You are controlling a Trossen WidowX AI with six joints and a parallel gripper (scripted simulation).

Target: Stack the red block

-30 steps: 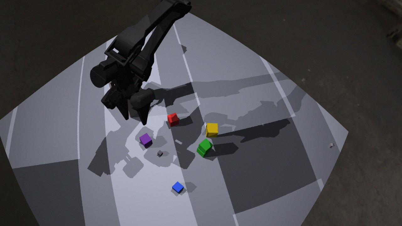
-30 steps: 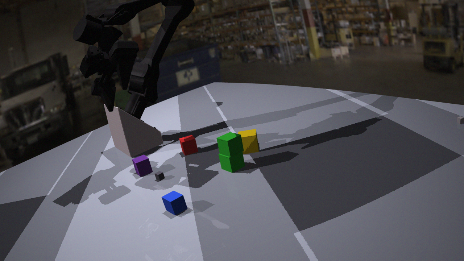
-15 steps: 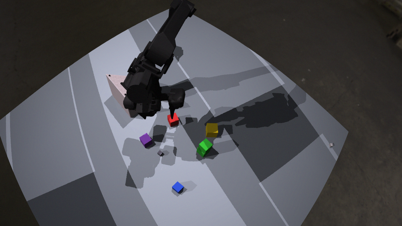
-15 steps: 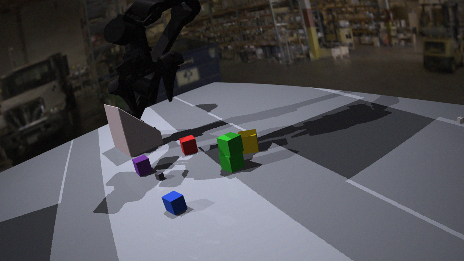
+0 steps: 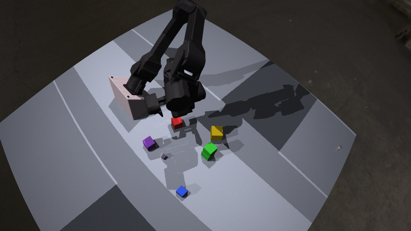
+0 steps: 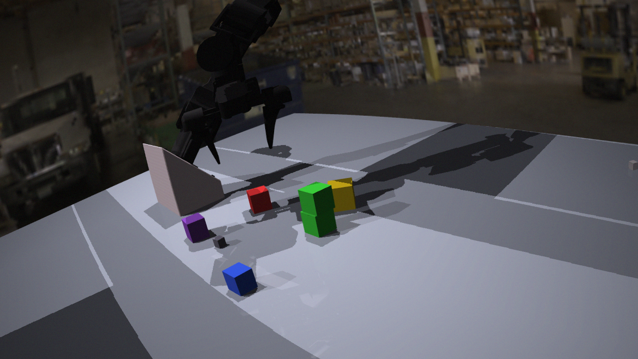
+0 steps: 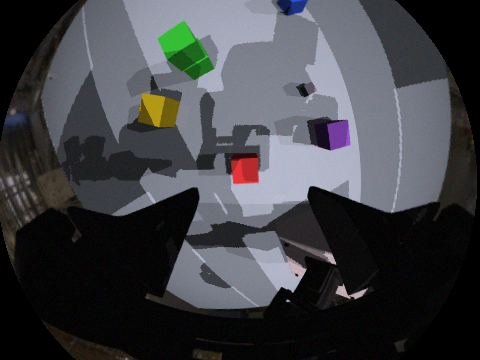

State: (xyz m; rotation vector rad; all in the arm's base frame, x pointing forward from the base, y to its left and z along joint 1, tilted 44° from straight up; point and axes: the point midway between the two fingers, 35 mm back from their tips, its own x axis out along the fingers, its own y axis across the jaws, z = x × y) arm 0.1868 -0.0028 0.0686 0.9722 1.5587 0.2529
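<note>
Now: the red block 8 cm below my gripper tip and 1 cm to the left of it. From my gripper tip the other things lie so: purple cube 12 cm to the right, 8 cm below, 1 cm behind; then small grey cube 12 cm to the right, 9 cm below, 6 cm ahead; then yellow cube 13 cm ahead, 8 cm to the left, 8 cm below.
</note>
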